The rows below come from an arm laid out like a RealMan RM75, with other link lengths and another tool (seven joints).
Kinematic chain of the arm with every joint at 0, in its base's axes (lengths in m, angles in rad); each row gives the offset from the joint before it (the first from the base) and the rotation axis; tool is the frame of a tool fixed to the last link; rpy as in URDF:
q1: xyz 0 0 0.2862 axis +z
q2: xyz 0 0 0 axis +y
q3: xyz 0 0 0.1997 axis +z
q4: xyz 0 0 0 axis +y
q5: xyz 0 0 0.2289 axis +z
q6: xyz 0 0 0 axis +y
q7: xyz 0 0 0.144 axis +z
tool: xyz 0.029 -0.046 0.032 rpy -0.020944 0 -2.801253
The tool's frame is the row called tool.
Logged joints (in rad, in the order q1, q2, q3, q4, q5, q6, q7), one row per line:
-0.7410 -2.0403 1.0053 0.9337 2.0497 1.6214 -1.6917
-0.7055 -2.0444 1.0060 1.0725 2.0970 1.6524 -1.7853
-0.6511 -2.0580 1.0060 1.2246 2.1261 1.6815 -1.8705
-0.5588 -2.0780 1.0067 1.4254 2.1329 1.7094 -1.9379
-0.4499 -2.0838 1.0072 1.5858 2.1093 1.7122 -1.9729
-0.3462 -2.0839 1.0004 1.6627 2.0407 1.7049 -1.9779
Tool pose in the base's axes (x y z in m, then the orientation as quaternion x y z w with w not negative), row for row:
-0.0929 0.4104 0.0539 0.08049 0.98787 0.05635 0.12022
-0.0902 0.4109 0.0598 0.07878 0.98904 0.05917 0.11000
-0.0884 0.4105 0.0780 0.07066 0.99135 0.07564 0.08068
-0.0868 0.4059 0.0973 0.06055 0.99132 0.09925 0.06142
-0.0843 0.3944 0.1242 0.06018 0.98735 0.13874 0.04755
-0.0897 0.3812 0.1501 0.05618 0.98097 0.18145 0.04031
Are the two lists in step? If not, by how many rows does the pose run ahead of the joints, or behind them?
The pose runs 1 row behind the joints: the pose in row i belongs to the joints in row i - 1.
